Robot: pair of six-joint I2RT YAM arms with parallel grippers.
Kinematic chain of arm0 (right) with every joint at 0, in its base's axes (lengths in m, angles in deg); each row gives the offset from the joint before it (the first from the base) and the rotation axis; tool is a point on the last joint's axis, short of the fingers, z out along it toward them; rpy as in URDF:
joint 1: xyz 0 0 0.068 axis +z
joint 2: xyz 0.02 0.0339 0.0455 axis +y
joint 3: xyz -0.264 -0.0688 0 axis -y
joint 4: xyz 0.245 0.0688 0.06 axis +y
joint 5: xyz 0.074 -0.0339 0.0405 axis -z
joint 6: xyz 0.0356 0 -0.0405 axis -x
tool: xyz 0 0 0 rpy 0 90 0
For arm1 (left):
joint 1: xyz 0 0 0.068 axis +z
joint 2: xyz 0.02 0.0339 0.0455 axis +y
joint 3: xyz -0.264 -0.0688 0 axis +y
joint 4: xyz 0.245 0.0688 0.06 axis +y
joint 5: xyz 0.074 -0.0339 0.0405 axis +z
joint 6: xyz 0.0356 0 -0.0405 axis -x
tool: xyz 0 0 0 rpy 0 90 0
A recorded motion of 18 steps. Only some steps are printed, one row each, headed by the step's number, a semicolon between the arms.
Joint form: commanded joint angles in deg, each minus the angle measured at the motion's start. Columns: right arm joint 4, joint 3, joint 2, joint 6, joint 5, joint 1; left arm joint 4, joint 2, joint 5, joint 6, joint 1, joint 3.
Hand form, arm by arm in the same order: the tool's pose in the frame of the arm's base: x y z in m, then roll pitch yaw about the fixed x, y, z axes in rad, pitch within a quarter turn. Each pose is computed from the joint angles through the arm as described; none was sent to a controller.
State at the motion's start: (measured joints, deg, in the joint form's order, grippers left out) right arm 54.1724 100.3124 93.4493 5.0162 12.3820 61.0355; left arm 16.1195 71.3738 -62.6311 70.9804 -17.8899 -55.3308
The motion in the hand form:
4: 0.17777 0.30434 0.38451 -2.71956 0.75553 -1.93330; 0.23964 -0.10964 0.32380 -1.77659 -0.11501 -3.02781
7: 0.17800 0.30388 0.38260 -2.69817 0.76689 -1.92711; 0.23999 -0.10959 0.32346 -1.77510 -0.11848 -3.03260
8: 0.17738 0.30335 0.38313 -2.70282 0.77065 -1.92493; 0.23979 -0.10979 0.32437 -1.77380 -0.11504 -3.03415
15: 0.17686 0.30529 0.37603 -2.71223 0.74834 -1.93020; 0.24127 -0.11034 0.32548 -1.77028 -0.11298 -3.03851
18: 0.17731 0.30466 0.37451 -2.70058 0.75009 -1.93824; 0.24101 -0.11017 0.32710 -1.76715 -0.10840 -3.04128
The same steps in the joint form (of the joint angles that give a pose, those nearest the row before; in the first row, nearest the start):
4: -4.14 -1.05 0.33 0.86 6.44 0.54; -0.73 -1.15 -1.95 -0.11 0.31 -2.06
7: -5.77 -2.37 -0.20 1.09 7.36 0.56; -0.65 -1.01 -2.30 -0.14 0.37 -2.10
8: -5.92 -2.53 -0.41 1.14 6.99 0.57; -0.64 -1.06 -2.32 -0.19 0.31 -2.23
15: -5.72 -3.40 -0.06 0.86 6.95 0.79; -0.82 -0.70 -2.58 -0.16 0.31 -2.63
18: -6.20 -4.00 -0.24 0.55 7.92 0.77; -0.76 -0.79 -2.76 -0.22 0.34 -2.85

